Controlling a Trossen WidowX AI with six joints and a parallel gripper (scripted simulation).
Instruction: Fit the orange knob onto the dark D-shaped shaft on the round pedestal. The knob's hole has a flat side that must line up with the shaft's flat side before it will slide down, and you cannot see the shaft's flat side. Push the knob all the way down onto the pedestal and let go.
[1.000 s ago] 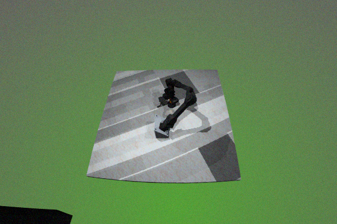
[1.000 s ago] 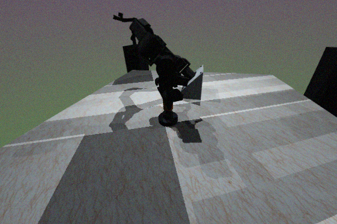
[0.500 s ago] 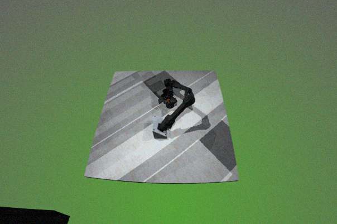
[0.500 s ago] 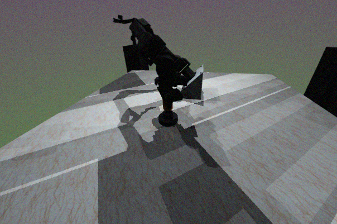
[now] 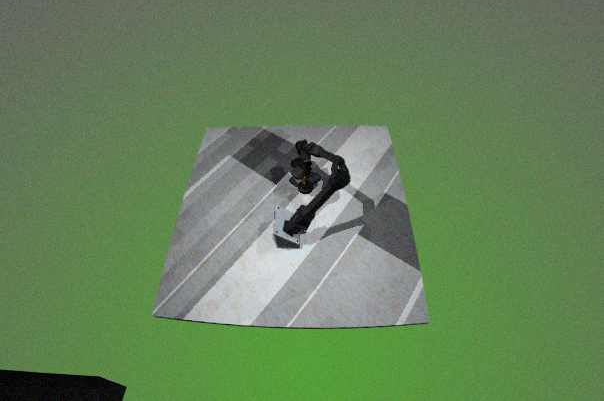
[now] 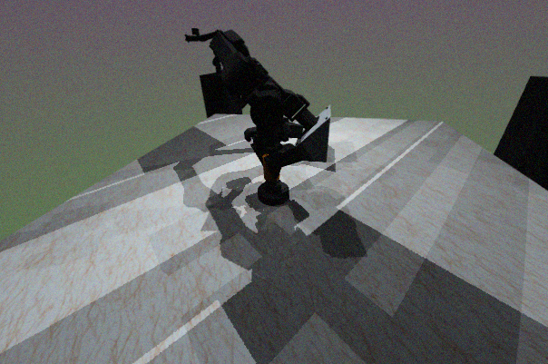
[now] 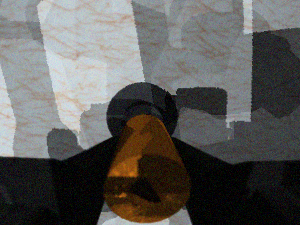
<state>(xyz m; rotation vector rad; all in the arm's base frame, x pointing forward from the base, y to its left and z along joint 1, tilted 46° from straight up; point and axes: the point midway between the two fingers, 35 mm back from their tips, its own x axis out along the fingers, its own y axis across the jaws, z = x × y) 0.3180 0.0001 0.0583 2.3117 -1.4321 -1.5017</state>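
My gripper tip is now 2 cm below the orange knob. Round my gripper tip: dark round pedestal (4 cm below).
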